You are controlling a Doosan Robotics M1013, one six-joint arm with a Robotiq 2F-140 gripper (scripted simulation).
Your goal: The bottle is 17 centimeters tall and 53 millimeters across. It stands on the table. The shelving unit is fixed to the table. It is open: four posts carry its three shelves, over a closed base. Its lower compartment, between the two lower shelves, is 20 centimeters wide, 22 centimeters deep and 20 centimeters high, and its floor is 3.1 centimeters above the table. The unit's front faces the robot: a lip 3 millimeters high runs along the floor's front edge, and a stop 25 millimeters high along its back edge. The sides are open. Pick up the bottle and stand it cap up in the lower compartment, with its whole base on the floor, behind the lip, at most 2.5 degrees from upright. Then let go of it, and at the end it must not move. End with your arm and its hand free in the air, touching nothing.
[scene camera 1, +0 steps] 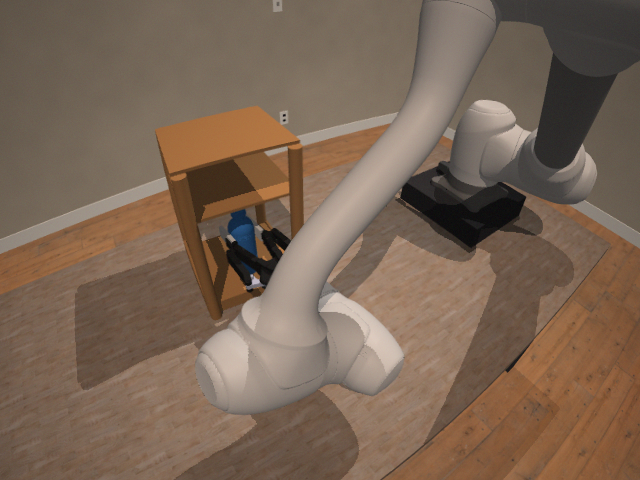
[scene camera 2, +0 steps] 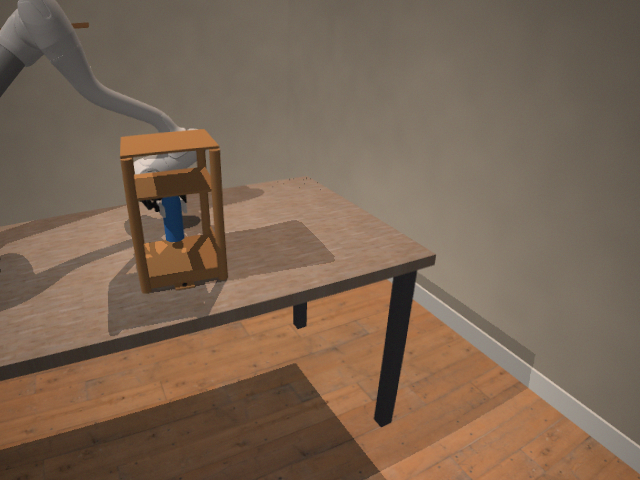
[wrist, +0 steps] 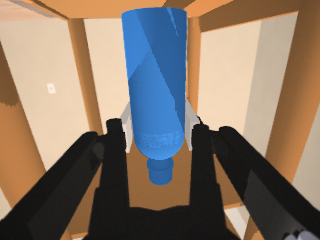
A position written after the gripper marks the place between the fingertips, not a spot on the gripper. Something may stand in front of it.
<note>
In view: the gripper [scene camera 1: 234,225], a blue bottle [scene camera 1: 240,227] and an orange shelving unit [scene camera 1: 241,181].
The blue bottle shows as well in scene camera 2 [scene camera 2: 173,223] and in the wrist view [wrist: 155,46]. The gripper also shows in the wrist view [wrist: 158,111]. The orange shelving unit also shows in scene camera 2 [scene camera 2: 161,263] and in the wrist view [wrist: 286,144].
</note>
